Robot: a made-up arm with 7 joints. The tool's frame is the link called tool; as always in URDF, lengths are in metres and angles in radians. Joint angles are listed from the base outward. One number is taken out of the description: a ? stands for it. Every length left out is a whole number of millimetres.
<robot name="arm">
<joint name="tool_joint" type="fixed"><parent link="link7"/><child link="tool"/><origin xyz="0 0 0" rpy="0 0 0"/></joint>
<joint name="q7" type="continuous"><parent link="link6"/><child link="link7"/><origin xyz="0.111 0 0" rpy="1.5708 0 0"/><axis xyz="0 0 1"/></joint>
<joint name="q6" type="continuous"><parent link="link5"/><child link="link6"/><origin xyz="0 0 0" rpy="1.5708 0 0"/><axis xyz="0 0 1"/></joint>
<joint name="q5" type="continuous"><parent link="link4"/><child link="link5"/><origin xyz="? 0.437 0" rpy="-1.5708 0 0"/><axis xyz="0 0 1"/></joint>
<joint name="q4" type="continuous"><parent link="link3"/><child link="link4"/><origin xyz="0.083 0 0" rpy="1.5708 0 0"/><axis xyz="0 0 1"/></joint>
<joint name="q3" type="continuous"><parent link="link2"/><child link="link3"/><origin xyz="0 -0.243 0" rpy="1.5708 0 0"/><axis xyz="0 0 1"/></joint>
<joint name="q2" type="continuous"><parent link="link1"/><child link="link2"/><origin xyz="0 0 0" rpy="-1.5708 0 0"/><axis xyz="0 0 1"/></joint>
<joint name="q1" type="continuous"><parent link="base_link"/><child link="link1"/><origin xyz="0 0 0.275" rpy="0 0 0"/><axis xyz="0 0 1"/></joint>
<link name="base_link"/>
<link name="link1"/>
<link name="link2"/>
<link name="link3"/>
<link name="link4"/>
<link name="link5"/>
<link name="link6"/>
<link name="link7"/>
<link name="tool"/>
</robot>
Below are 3 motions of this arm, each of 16 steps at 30 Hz.
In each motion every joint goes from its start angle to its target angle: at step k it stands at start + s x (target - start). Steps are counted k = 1, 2, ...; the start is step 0. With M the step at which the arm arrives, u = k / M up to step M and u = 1 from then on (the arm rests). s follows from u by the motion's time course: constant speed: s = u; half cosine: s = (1 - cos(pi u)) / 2; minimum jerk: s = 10 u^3 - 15 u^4 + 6 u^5.
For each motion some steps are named. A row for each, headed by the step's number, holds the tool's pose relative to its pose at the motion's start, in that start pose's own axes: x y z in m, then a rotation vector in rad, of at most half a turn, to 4 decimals.
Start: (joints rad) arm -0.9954 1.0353 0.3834 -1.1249 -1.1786 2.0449 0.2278
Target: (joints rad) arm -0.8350 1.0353 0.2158 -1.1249 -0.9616 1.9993 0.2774
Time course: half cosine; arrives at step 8
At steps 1, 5, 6, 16:
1: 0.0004 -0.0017 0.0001 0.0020 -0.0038 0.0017
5: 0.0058 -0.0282 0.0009 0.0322 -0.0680 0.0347
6: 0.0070 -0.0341 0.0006 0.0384 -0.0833 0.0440
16: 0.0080 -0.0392 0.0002 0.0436 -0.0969 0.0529

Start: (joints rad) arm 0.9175 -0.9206 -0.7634 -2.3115 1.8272 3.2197 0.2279
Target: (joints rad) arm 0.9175 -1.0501 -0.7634 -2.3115 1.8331 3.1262 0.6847
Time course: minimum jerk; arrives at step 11
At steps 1, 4, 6, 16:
1: -0.0001 -0.0001 -0.0001 0.0002 -0.0012 0.0035
4: -0.0023 -0.0053 -0.0031 0.0045 -0.0484 0.1370
6: -0.0051 -0.0121 -0.0072 0.0027 -0.1113 0.3111
16: -0.0085 -0.0207 -0.0127 -0.0123 -0.1921 0.5298

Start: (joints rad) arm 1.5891 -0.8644 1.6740 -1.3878 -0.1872 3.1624 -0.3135
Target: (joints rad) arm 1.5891 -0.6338 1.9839 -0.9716 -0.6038 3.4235 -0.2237
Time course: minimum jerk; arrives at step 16
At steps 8, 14, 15, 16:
8: 0.0879 0.0311 -0.0776 -0.0611 0.3808 -0.0058
14: 0.1376 0.0876 -0.1733 -0.1827 0.7358 0.0054
15: 0.1385 0.0895 -0.1762 -0.1871 0.7456 0.0058
16: 0.1386 0.0898 -0.1767 -0.1878 0.7471 0.0059

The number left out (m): -0.094
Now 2 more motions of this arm.
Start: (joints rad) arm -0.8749 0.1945 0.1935 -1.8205 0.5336 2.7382 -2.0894
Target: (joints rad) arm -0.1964 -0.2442 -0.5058 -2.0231 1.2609 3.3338 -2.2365
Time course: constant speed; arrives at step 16
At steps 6, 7, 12, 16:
6: -0.0020 -0.0019 -0.0896 -0.3116 -0.0664 0.1631
7: -0.0037 -0.0047 -0.1041 -0.3616 -0.0759 0.1992
12: -0.0187 -0.0307 -0.1670 -0.5824 -0.1188 0.4232
16: -0.0357 -0.0642 -0.1993 -0.7009 -0.1535 0.6538

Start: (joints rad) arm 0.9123 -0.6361 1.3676 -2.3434 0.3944 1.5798 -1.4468
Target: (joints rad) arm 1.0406 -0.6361 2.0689 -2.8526 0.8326 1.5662 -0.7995
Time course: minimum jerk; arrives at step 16
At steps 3, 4, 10, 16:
3: 0.0146 -0.0012 0.0195 0.0302 -0.0100 0.0139
4: 0.0299 -0.0035 0.0417 0.0635 -0.0234 0.0311
10: 0.1086 -0.0733 0.2951 0.3542 -0.3122 0.3351
16: 0.0864 -0.1138 0.3899 0.3996 -0.4980 0.5248

